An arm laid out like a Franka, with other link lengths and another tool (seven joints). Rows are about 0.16 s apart.
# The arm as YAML. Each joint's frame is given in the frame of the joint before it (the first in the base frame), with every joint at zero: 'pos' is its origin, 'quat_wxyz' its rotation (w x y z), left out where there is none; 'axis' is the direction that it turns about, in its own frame. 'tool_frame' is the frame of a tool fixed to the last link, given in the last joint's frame.
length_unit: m
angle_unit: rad
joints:
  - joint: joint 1
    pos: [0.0, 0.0, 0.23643]
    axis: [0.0, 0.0, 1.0]
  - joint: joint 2
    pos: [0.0, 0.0, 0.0]
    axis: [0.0, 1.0, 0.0]
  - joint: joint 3
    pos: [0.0, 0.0, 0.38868]
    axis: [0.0, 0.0, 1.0]
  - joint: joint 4
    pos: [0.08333, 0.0, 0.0]
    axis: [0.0, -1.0, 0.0]
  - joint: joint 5
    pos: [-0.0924, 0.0, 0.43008]
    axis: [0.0, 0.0, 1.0]
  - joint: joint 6
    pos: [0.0, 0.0, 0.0]
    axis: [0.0, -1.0, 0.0]
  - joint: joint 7
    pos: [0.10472, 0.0, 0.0]
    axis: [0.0, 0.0, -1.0]
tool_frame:
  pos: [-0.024, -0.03, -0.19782]
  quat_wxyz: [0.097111, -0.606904, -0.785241, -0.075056]
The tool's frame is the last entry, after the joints.
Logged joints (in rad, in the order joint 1, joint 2, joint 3, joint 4, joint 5, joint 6, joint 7), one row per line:
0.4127 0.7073 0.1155 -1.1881 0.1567 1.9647 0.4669
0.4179 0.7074 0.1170 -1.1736 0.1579 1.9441 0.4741
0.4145 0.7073 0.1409 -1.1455 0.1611 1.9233 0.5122
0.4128 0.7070 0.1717 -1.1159 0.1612 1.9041 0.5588
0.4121 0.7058 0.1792 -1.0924 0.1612 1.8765 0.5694
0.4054 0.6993 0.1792 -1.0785 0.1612 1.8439 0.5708
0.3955 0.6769 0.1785 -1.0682 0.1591 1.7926 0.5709
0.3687 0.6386 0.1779 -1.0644 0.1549 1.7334 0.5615
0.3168 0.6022 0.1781 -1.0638 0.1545 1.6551 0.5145
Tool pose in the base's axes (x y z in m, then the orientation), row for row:
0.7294 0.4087 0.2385 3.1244 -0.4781 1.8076
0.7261 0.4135 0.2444 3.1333 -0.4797 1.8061
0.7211 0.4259 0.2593 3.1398 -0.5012 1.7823
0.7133 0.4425 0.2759 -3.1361 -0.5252 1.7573
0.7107 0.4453 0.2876 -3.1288 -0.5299 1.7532
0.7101 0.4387 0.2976 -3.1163 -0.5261 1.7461
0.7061 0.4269 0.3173 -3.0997 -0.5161 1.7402
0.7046 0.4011 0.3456 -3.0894 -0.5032 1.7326
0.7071 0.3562 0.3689 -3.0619 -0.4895 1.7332
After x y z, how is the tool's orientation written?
As angles about the fixed x, y, z axes (roll, pitch, yaw), in radians.
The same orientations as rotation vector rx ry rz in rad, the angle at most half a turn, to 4 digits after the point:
-1.7021 -2.1524 -0.4322
-1.6981 -2.1489 -0.4237
-1.7096 -2.1146 -0.4394
-1.7198 -2.0778 -0.4570
-1.7175 -2.0706 -0.4538
-1.7205 -2.0663 -0.4391
-1.7234 -2.0662 -0.4148
-1.7334 -2.0672 -0.3955
-1.7250 -2.0722 -0.3540

